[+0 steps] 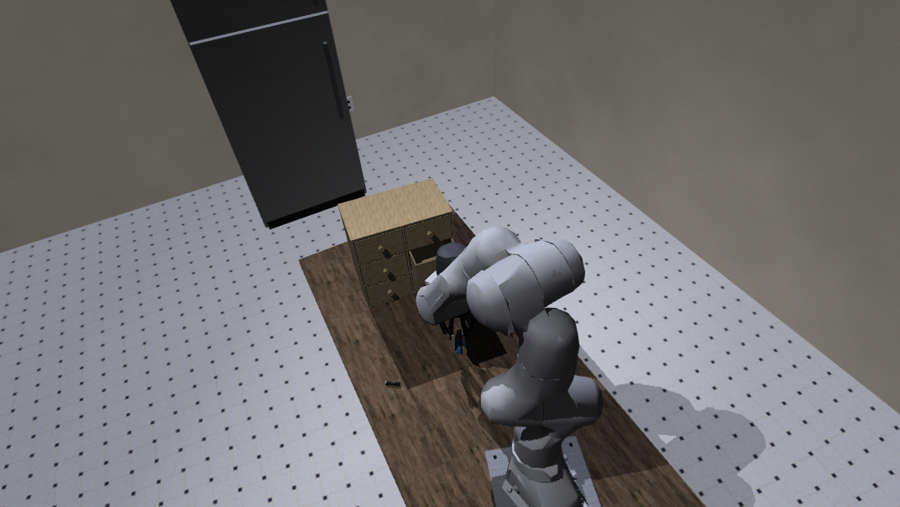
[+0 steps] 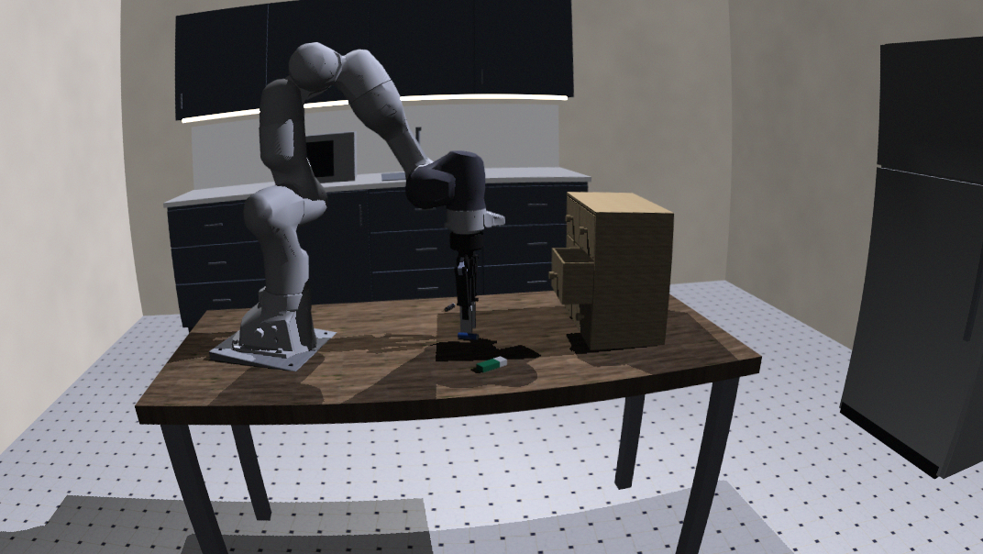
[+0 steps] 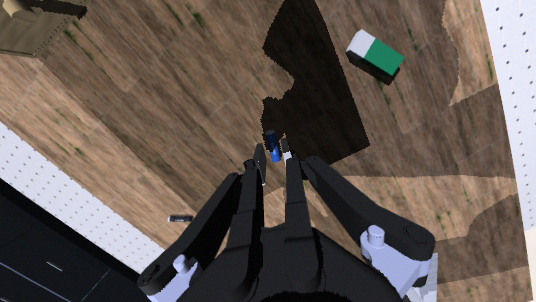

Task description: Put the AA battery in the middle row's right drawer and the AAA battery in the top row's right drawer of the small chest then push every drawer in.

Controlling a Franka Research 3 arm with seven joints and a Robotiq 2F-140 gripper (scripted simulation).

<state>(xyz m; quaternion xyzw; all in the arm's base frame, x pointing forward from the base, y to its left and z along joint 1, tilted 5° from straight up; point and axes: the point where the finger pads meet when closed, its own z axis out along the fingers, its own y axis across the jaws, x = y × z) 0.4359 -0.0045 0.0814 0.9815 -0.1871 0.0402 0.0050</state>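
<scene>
Now: the blue battery 5 cm below my hand. The rest, counted from my hand: dark battery 23 cm to the left, 5 cm below, 2 cm behind.
</scene>
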